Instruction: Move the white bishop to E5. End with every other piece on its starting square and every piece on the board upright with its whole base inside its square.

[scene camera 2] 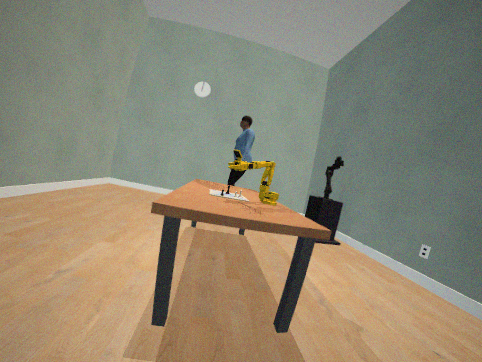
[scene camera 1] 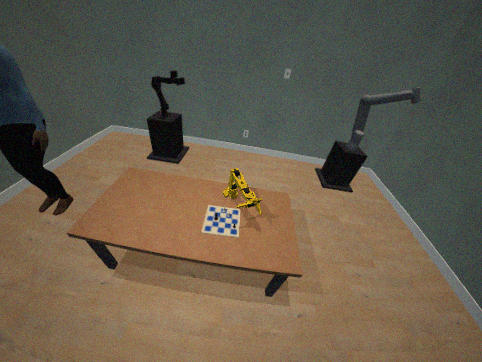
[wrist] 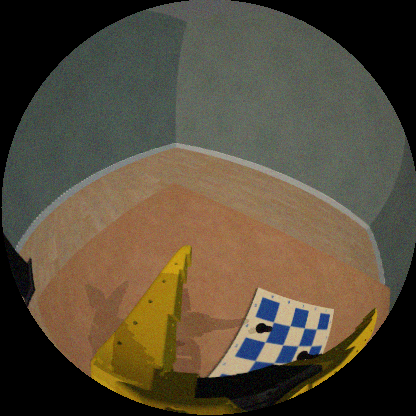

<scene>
In view: a chessboard (scene camera 1: 223, 226).
The chessboard shows as well in the wrist view (wrist: 296, 326).
</scene>
